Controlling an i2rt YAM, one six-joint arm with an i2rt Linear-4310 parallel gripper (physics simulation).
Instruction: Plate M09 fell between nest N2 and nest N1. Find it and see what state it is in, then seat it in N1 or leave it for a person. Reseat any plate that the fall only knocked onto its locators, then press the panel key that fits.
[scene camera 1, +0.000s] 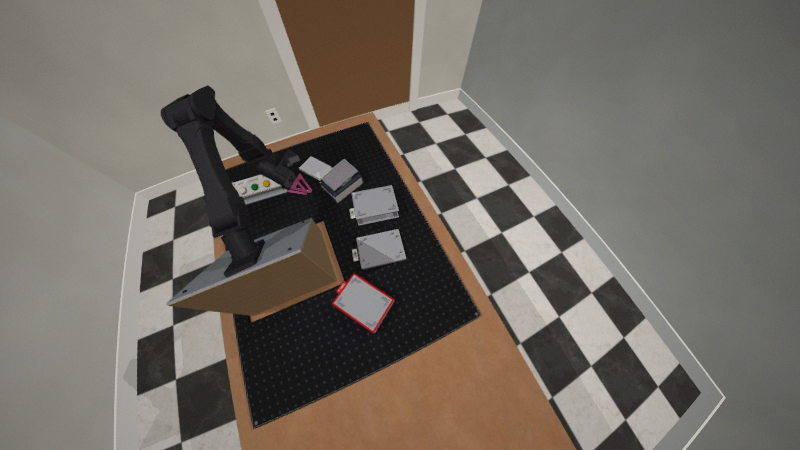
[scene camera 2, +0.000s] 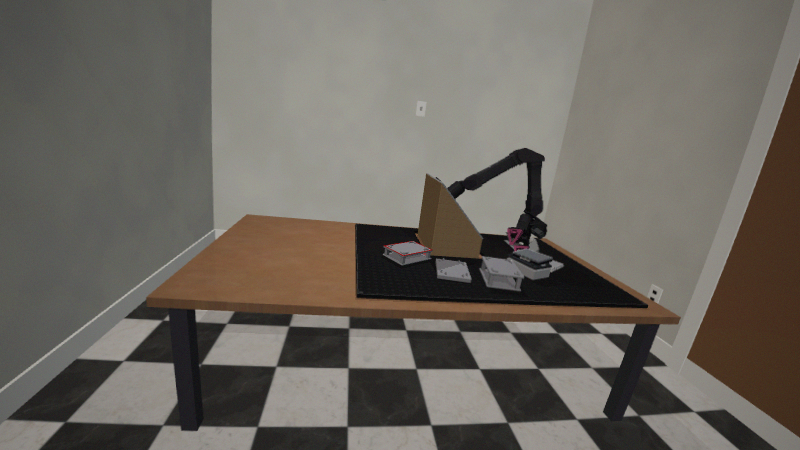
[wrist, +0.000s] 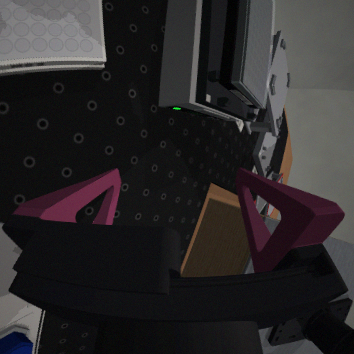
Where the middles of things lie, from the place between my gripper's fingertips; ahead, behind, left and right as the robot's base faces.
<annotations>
The lid (wrist: 250, 74) lies 140 mm ahead of my hand, 40 mm above it and 10 mm to the right of it. Round my hand: white plate (wrist: 42, 42): 140 mm to the left, 70 mm ahead, 30 mm below; station N2 (scene camera 1: 382, 248): 350 mm to the right, 130 mm ahead, 30 mm below.
</annotations>
